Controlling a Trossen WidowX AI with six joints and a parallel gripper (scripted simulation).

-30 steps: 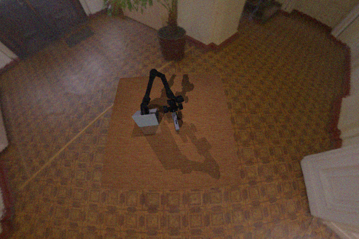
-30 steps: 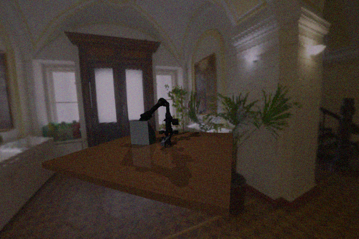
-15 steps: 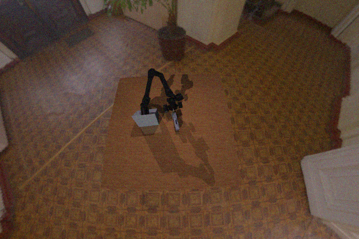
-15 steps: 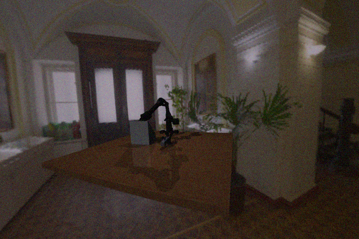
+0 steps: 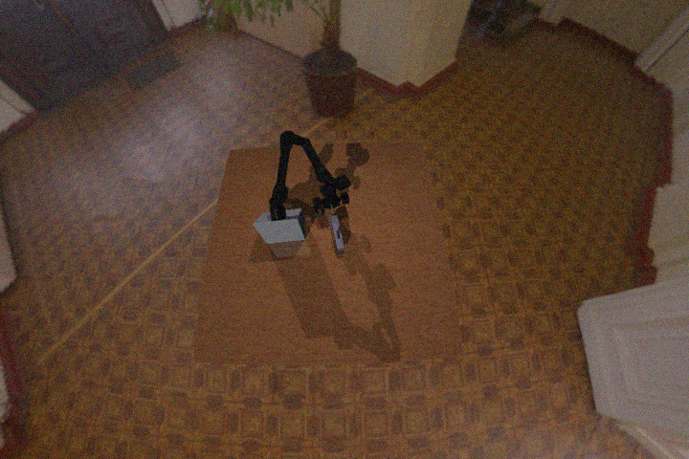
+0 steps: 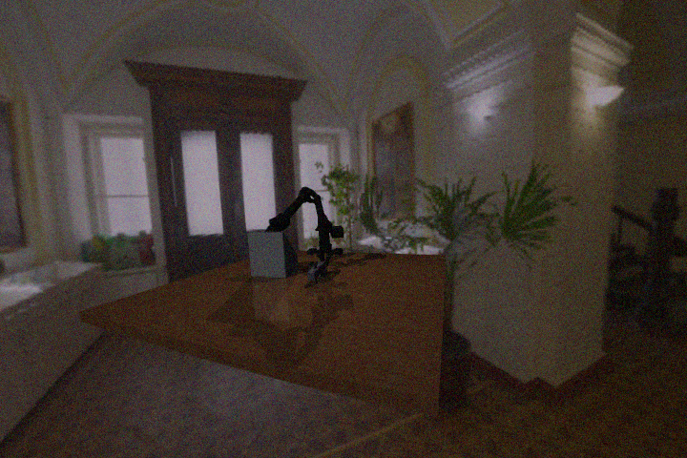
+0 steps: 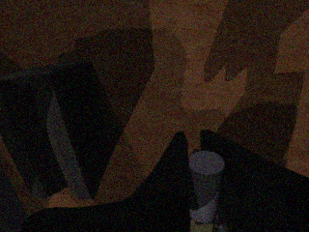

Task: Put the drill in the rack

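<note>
Now: gripper tip 8 cm past the grey rack and 1 cm to the right of it. The rest, counted from my gripper tip: sleeve fixture: 15 cm to the right, 2 cm above.
</note>
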